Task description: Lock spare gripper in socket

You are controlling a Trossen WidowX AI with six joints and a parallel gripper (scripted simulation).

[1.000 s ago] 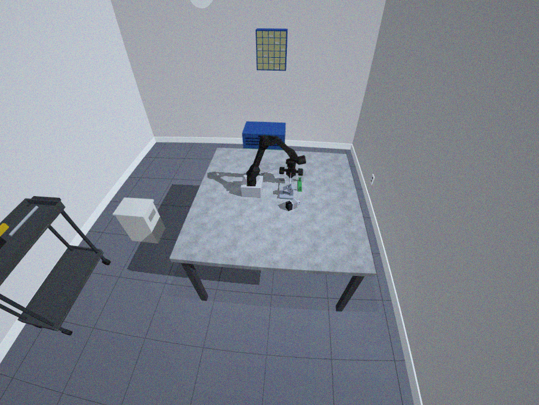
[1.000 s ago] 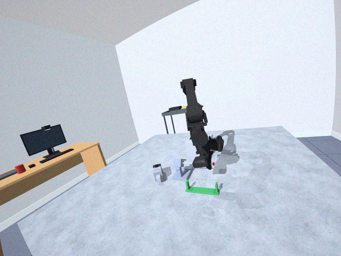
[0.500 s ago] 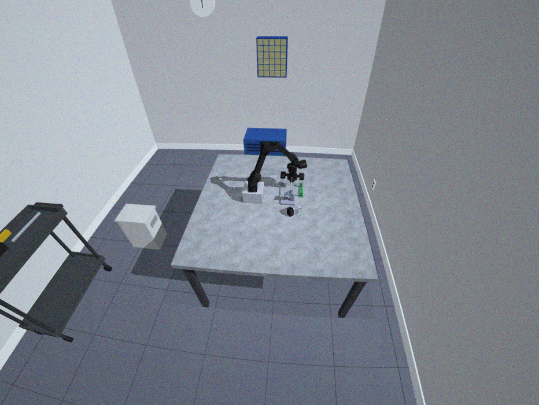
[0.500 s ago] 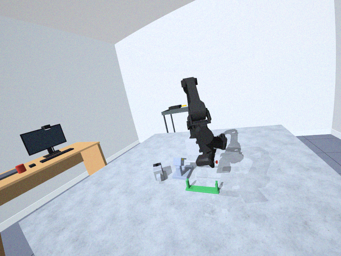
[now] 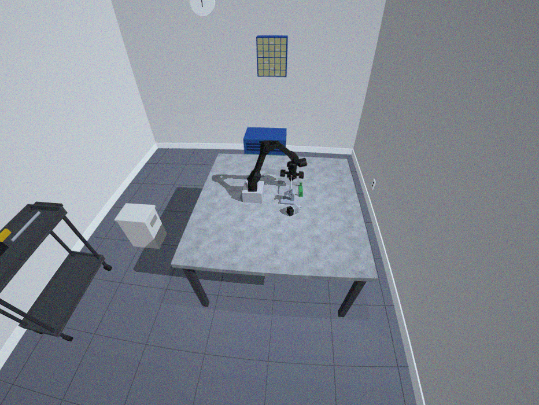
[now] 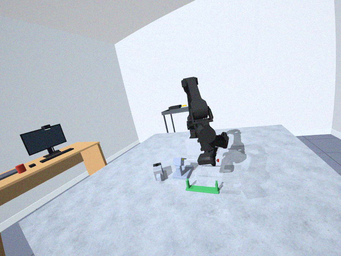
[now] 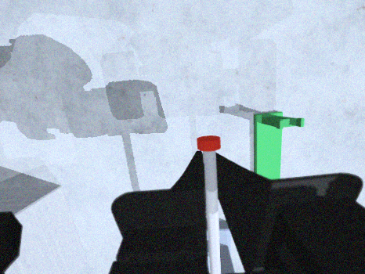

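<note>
Right now my gripper tip is 8 cm short of the green cradle, 5 cm to the left of it and 4 cm above it. The rest, counted from my gripper tip: spare gripper 29 cm to the right, 4 cm below, 1 cm ahead; mount 17 cm to the right, 2 cm below, 2 cm behind.
</note>
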